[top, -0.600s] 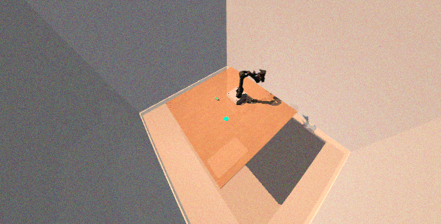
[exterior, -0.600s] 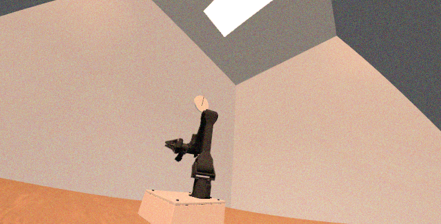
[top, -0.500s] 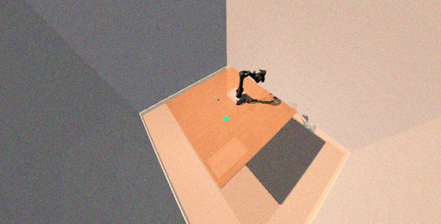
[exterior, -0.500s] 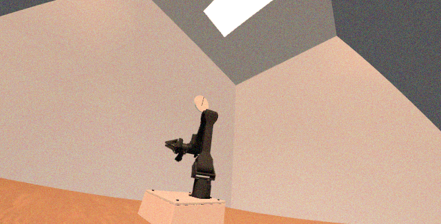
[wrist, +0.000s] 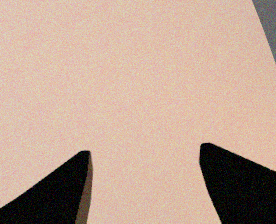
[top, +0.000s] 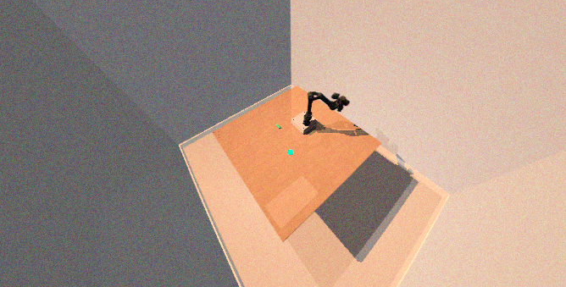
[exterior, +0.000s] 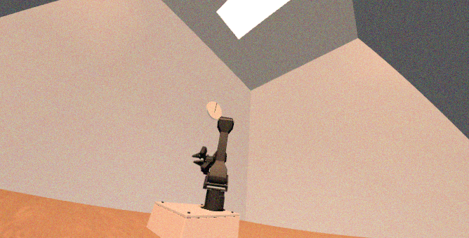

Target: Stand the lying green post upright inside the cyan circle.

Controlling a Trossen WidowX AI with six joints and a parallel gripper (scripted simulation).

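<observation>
Right now the green post is 580 mm ahead of my gripper tip, 350 mm to the right of it and 310 mm below it. From my gripper tip the other things lie so: cyan circle (710 mm ahead, 20 mm to the right, 320 mm below).
</observation>
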